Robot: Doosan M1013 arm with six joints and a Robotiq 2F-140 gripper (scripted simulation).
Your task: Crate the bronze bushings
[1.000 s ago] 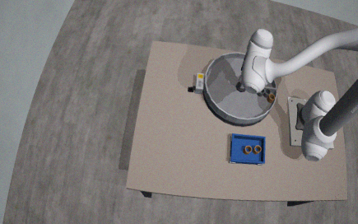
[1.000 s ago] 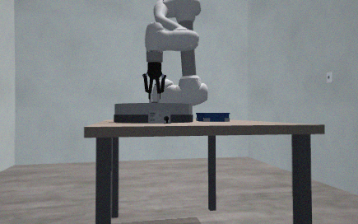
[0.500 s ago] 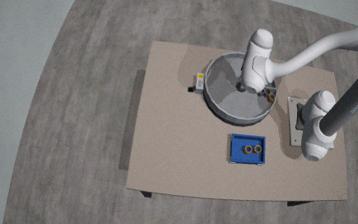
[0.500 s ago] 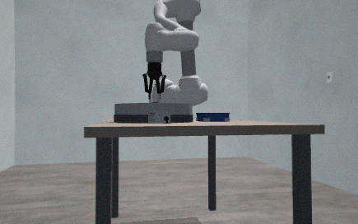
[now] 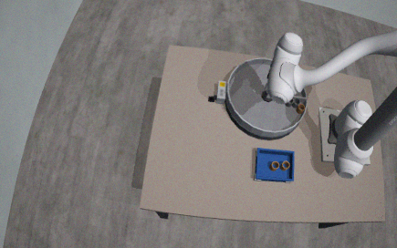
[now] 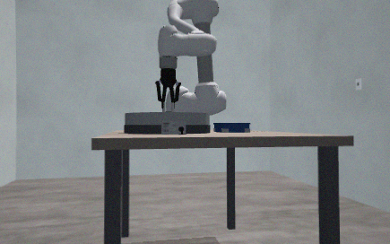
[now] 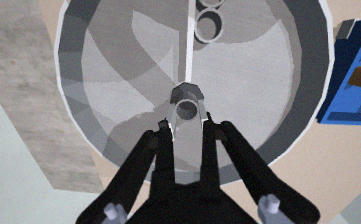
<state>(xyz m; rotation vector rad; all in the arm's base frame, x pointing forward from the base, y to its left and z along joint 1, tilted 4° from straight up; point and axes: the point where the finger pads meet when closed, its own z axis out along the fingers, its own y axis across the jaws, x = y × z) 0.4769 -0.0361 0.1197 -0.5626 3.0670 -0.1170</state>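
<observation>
My gripper is now 10 mm past the grey turning table and 70 mm above it. Also, from my hand: blue crate: 120 mm behind, 330 mm to the left, 90 mm below.
</observation>
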